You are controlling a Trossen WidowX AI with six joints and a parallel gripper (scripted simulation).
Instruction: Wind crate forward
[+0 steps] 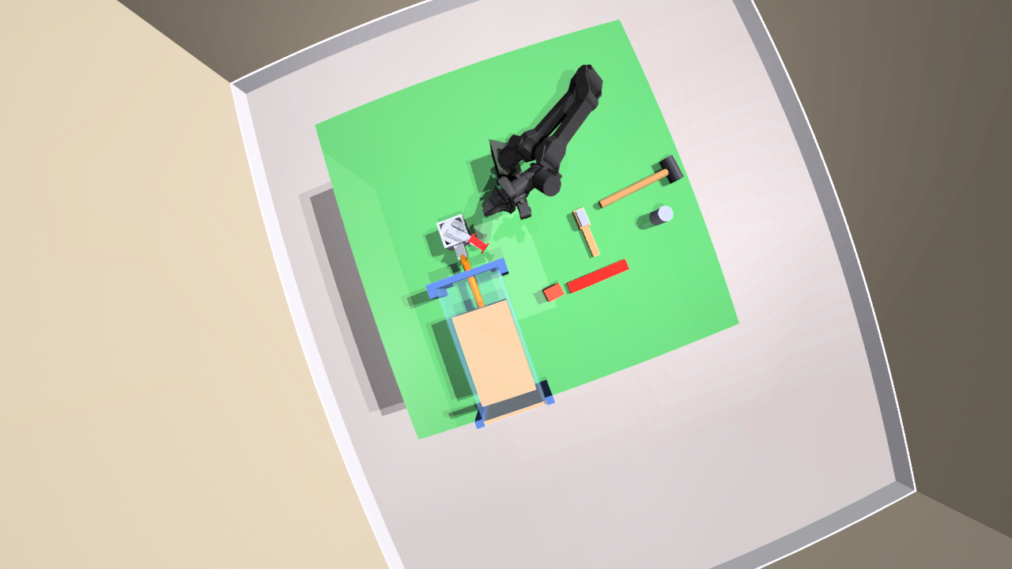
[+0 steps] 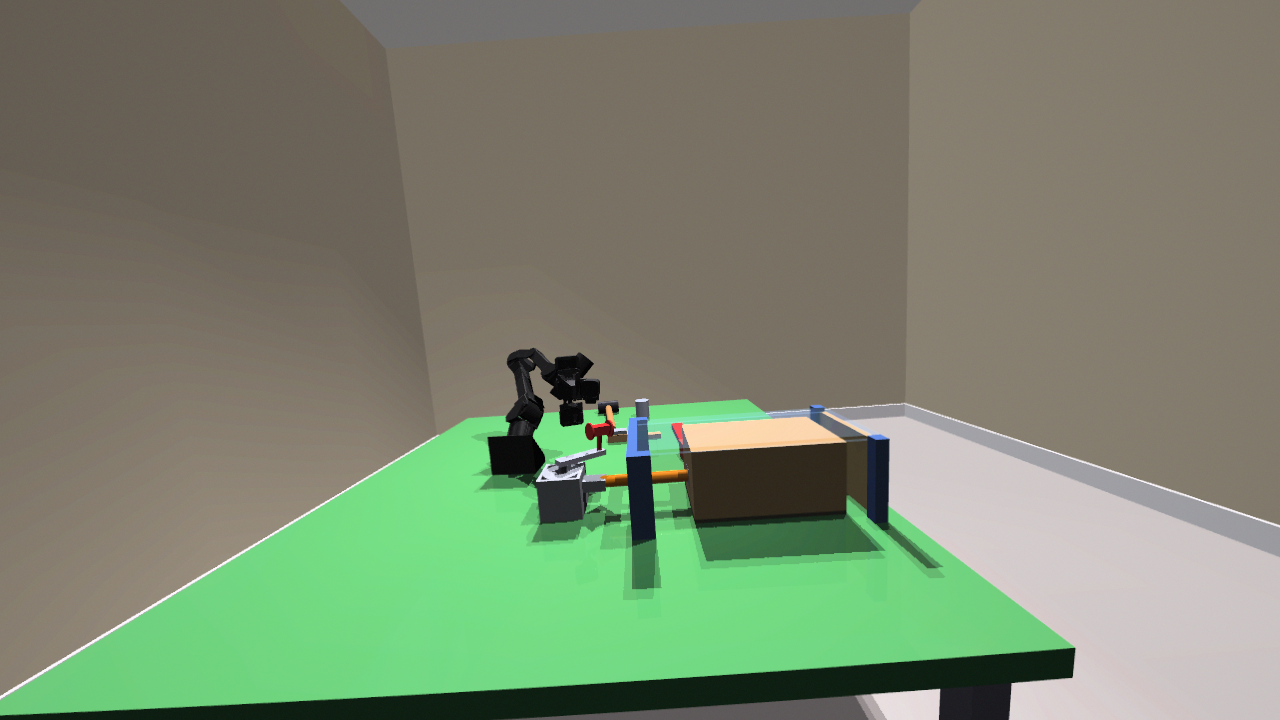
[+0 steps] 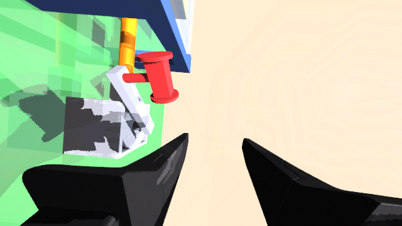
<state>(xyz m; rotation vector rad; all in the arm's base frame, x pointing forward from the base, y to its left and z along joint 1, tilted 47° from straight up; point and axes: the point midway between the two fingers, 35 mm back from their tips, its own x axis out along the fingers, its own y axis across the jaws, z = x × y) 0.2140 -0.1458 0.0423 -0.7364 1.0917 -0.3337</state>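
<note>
Now: gripper tip 40 mm short of the winch handle, 70 mm to the left of it and 120 mm above it. Round my gripper tip: blue steel frame (160 mm ahead, 100 mm to the right, 120 mm below); winch (10 mm behind, 130 mm to the right, 200 mm below); red knob (70 mm ahead, 40 mm to the right, 90 mm below).
</note>
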